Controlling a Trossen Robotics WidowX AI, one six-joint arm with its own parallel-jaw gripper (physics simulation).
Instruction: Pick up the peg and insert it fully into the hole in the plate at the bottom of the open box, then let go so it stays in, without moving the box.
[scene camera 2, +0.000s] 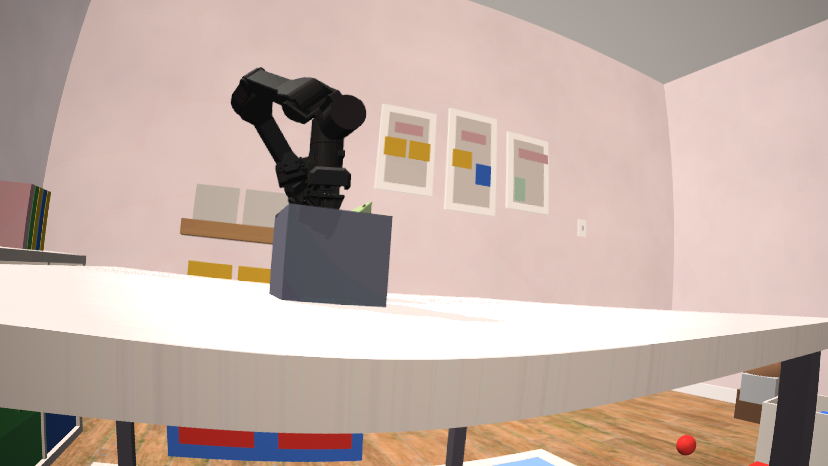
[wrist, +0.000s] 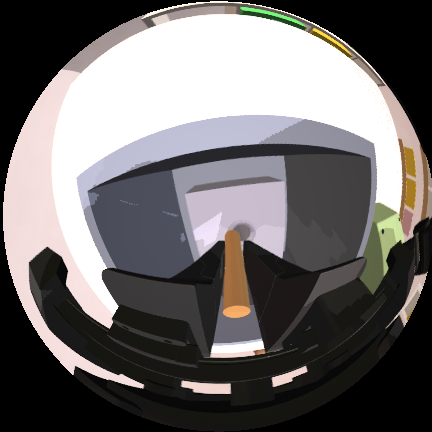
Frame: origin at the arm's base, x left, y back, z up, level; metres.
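Seen in the pictures: gripper, between the fingertips: (wrist: 233, 245).
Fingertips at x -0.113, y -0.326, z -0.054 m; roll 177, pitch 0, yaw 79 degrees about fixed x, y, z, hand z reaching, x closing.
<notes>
Pixels of each thing's top centre, then the offset from my fingertips to it. "spot": a spot on its surface instead. Level surfaces: height alone.
- orange-brown round peg, centre of its top: (wrist: 238, 311) dy -0.002, dx +0.011, dz +0.047 m
- round hole, a spot on its surface: (wrist: 244, 231) spot: dy +0.013, dx +0.017, dz -0.052 m
- pale plate, centre of its top: (wrist: 241, 234) dy +0.008, dx +0.010, dz -0.033 m
- open grey box, centre of its top: (wrist: 257, 301) (scene camera 2: 328, 215) dy +0.008, dx +0.010, dz +0.044 m
- white table, height of its surface: dz -0.094 m
An orange-brown round peg (wrist: 235, 280) is held between the fingers of my gripper (wrist: 233, 245), which is shut on it. The peg's far end overlaps the lower left edge of the round hole (wrist: 244, 231) in the wrist view; whether it touches the plate I cannot tell. The pale plate (wrist: 260, 205) lies at the bottom of the open grey box (scene camera 2: 333, 260) (wrist: 330, 200). In the scene view the box stands upright on the table, and its walls hide the fingertips, the peg and the plate.
The white table (scene camera 2: 492, 341) (wrist: 225, 65) surrounds the box. A light green object (scene camera 2: 363, 207) (wrist: 385, 235) stands close beyond the box, on its right side in the wrist view. The box's walls rise around the gripper's fingers.
</notes>
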